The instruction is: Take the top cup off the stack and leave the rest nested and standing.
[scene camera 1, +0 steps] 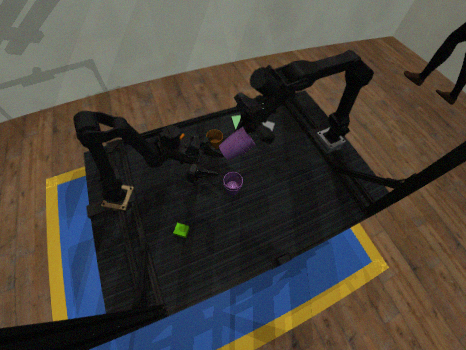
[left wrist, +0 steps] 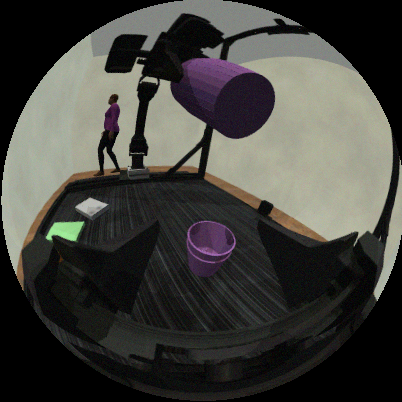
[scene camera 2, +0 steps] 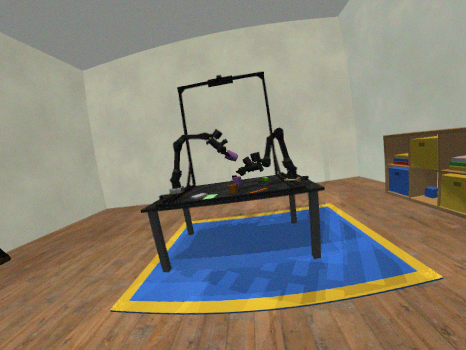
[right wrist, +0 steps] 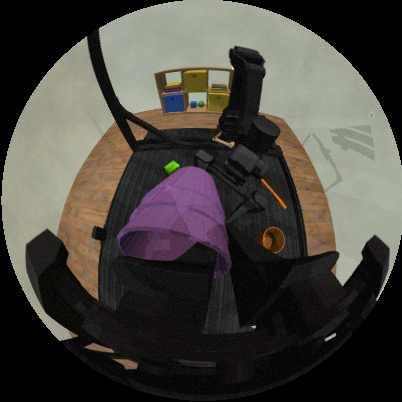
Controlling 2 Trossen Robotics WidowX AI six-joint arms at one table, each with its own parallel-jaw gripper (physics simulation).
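Pixels of known places: left gripper, fingertip midpoint: (scene camera 1: 221, 164) (left wrist: 209, 224); right gripper, fingertip midpoint: (scene camera 1: 235, 135) (left wrist: 183, 80) (scene camera 2: 229, 156) (right wrist: 220, 227); left arm's base at its link origin: (scene camera 1: 117, 196) (scene camera 2: 292, 178) (right wrist: 226, 137); right arm's base at its link origin: (scene camera 1: 331, 136) (left wrist: 137, 167) (scene camera 2: 176, 187).
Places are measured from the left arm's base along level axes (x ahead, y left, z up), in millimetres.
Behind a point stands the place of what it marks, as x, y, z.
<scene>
A purple cup (scene camera 1: 237, 144) {441, 126, 262} (scene camera 2: 231, 155) {418, 177, 237} (left wrist: 240, 107) {399, 134, 205} (right wrist: 175, 210) hangs tilted above the table, held at its rim by my right gripper (scene camera 1: 251, 129) (scene camera 2: 226, 151) {430, 182, 235} (right wrist: 220, 227) {430, 182, 235}, which is shut on it. The other purple cups (scene camera 1: 233, 184) (scene camera 2: 236, 181) {426, 150, 19} (left wrist: 204, 266) {406, 126, 16} stand upright and nested on the table, with two rims showing in the left wrist view. They do not show in the right wrist view. My left gripper (scene camera 1: 214, 161) {390, 140, 110} (scene camera 2: 240, 171) {390, 140, 110} (left wrist: 209, 224) {390, 140, 110} is open and empty, beside and above the standing cups, with its fingers pointing toward them.
An orange cup (scene camera 1: 214, 136) {323, 362, -8} (scene camera 2: 233, 189) {310, 360, 4} (right wrist: 274, 240) {316, 358, -8} stands near an orange stick (scene camera 2: 258, 190) {147, 300, -19} (right wrist: 273, 193) {150, 295, -19}. A white box (scene camera 1: 269, 125) {576, 485, -14} (left wrist: 92, 208) {545, 438, -14} and a light green piece (scene camera 1: 236, 121) {412, 485, -19} (left wrist: 66, 230) {441, 457, -19} lie near one edge. A green block (scene camera 1: 181, 230) {282, -90, -1} (right wrist: 172, 167) {284, -77, -1} lies across the table.
</scene>
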